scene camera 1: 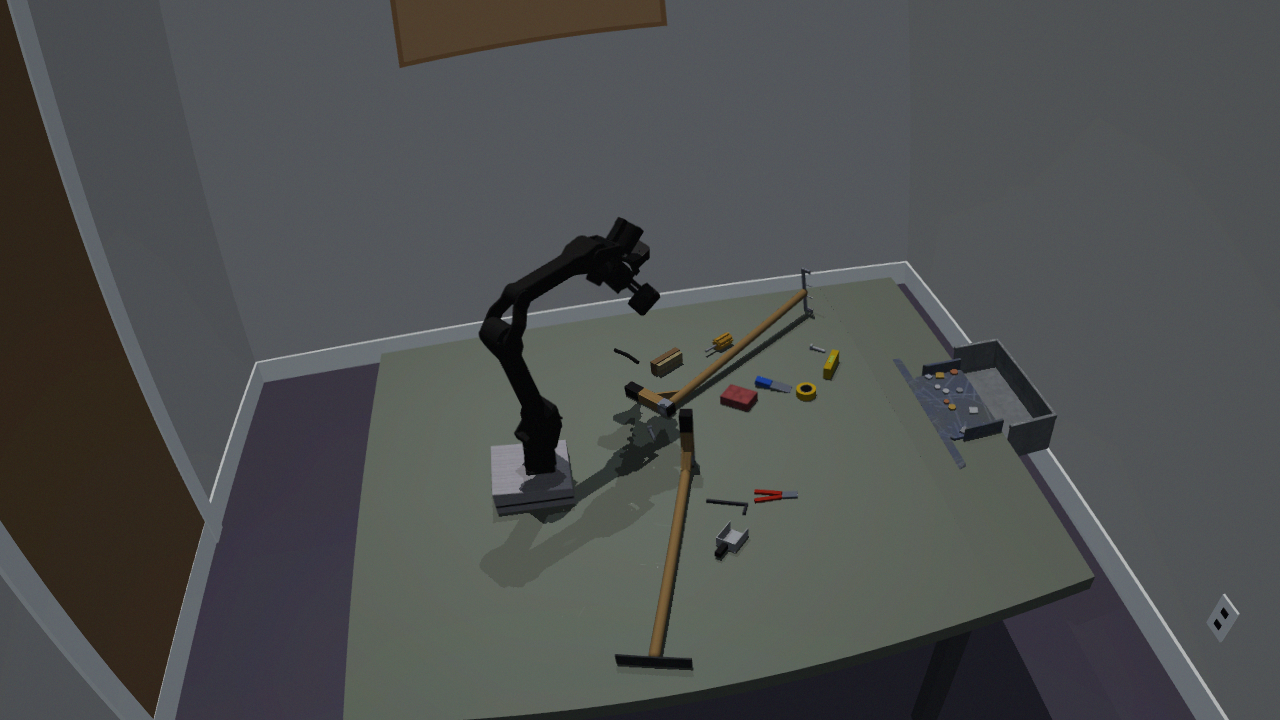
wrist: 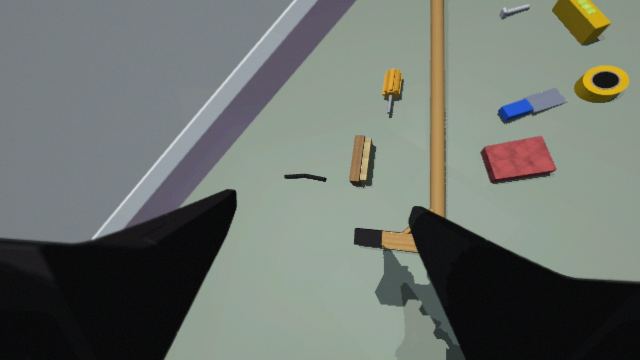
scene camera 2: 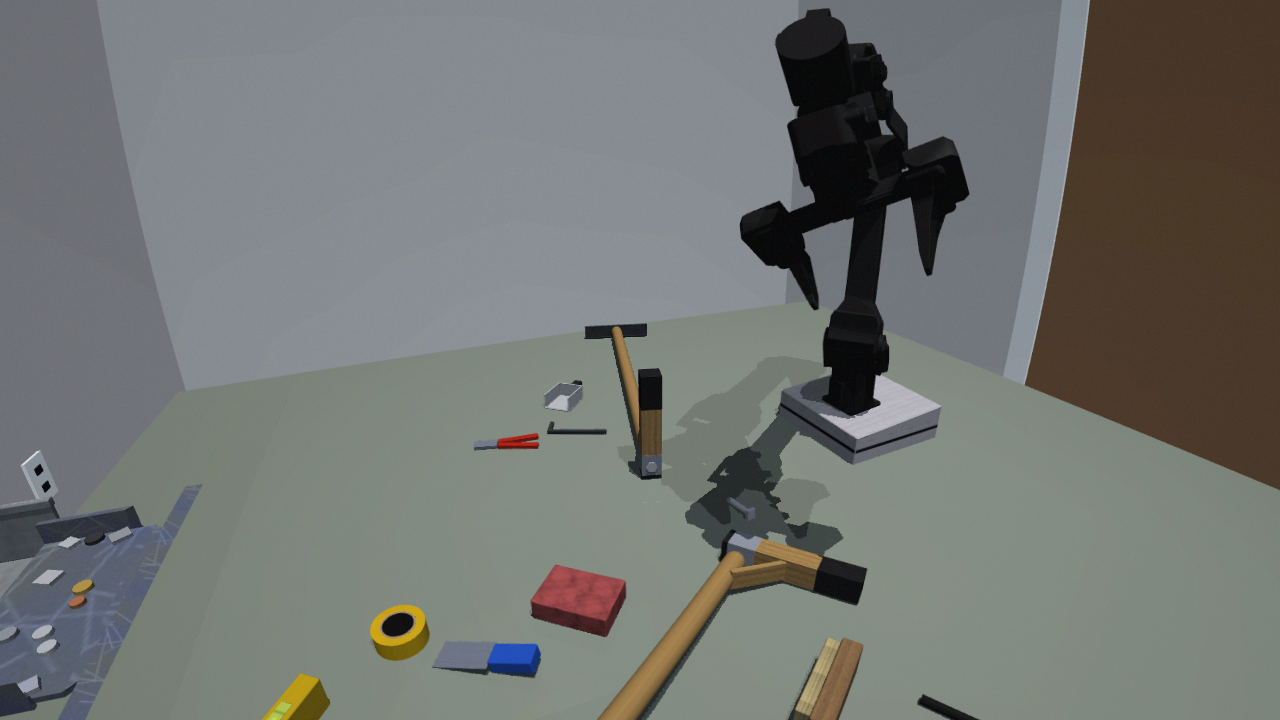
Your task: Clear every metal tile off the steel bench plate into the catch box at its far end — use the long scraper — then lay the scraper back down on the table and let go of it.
Path:
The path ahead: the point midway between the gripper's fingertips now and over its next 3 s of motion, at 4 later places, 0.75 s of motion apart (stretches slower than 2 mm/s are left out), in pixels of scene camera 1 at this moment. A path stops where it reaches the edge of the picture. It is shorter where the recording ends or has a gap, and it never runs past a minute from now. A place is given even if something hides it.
The gripper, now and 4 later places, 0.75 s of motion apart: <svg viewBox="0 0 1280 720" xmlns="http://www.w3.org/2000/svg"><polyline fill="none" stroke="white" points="630,288 623,278 615,270 610,269 619,267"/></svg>

